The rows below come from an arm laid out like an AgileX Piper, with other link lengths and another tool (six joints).
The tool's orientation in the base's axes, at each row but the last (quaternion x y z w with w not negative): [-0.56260 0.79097 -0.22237 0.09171]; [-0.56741 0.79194 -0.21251 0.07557]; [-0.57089 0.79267 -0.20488 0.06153]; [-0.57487 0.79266 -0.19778 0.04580]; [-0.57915 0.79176 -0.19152 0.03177]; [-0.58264 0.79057 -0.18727 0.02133]
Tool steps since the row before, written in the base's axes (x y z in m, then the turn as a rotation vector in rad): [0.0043 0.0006 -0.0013 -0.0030 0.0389 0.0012]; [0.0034 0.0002 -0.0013 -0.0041 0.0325 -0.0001]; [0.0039 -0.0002 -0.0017 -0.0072 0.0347 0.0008]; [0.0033 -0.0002 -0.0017 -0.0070 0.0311 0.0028]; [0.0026 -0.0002 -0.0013 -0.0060 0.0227 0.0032]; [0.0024 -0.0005 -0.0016 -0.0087 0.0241 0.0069]
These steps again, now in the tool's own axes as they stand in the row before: [-0.0022 -0.0029 0.0027 -0.0350 0.0124 -0.0119]; [-0.0015 -0.0023 0.0023 -0.0289 0.0122 -0.0095]; [-0.0014 -0.0028 0.0029 -0.0297 0.0152 -0.0119]; [-0.0012 -0.0024 0.0026 -0.0261 0.0133 -0.0128]; [-0.0009 -0.0020 0.0020 -0.0186 0.0101 -0.0106]; [-0.0006 -0.0018 0.0022 -0.0183 0.0118 -0.0151]
